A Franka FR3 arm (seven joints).
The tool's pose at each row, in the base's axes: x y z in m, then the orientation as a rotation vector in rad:
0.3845, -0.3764, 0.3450, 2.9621, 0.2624, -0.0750
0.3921, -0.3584, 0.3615, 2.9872, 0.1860, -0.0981
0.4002, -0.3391, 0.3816, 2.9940, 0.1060, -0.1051
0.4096, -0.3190, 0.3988, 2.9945, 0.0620, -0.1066
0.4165, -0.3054, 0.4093, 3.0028, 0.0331, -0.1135
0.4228, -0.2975, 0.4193, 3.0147, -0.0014, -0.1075
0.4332, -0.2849, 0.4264, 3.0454, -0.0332, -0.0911
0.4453, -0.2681, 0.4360, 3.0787, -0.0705, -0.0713
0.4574, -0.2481, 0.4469, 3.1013, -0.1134, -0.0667
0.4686, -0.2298, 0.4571, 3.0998, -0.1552, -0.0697
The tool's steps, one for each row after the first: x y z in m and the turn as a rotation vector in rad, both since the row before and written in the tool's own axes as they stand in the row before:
0.0095, -0.0135, -0.0196, 0.0228, -0.0174, 0.0502
0.0088, -0.0151, -0.0232, 0.0053, -0.0082, 0.0528
0.0094, -0.0167, -0.0205, 0.0004, -0.0031, 0.0291
0.0066, -0.0116, -0.0128, 0.0089, -0.0056, 0.0186
0.0056, -0.0063, -0.0114, 0.0123, 0.0028, 0.0227
0.0098, -0.0116, -0.0093, 0.0311, 0.0101, 0.0204
0.0111, -0.0160, -0.0118, 0.0342, 0.0120, 0.0236
0.0106, -0.0198, -0.0126, 0.0244, 0.0019, 0.0268
0.0094, -0.0186, -0.0113, 0.0009, -0.0025, 0.0269

